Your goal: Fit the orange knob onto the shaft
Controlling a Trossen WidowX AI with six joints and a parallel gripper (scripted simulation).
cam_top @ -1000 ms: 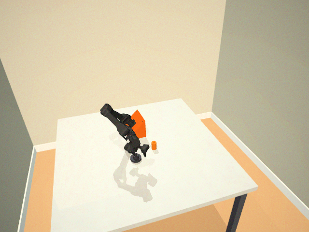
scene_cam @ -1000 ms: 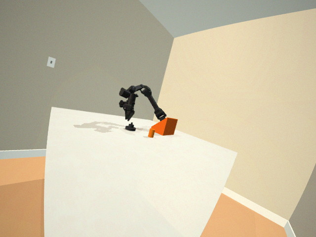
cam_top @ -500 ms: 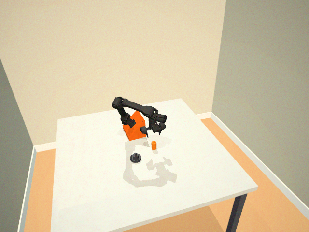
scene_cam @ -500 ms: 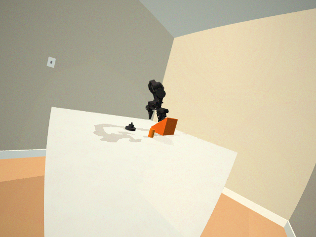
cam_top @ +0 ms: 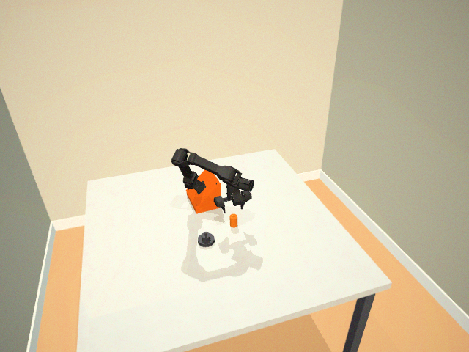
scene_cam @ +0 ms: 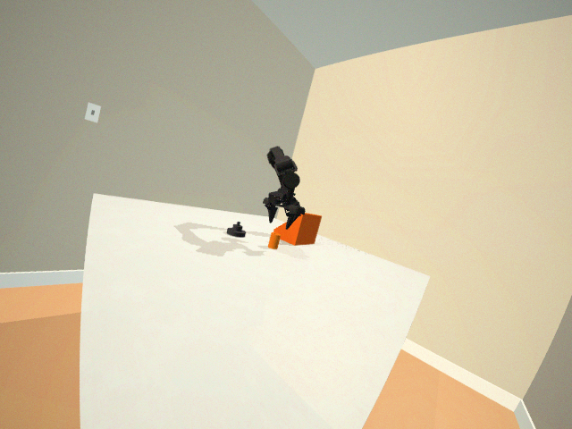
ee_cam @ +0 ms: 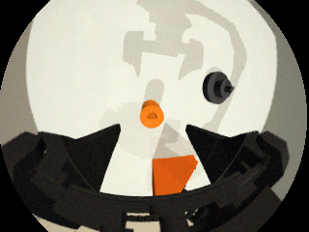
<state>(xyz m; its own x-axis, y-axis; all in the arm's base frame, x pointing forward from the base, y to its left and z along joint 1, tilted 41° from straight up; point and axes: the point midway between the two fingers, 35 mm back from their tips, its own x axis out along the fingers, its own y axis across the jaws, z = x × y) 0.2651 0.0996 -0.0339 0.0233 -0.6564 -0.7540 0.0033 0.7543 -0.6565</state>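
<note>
Right now the orange knob is 60 mm below my gripper tip. From my gripper tip the other things lie so: round pedestal: 170 mm to the right, 70 mm ahead, 60 mm below.
</note>
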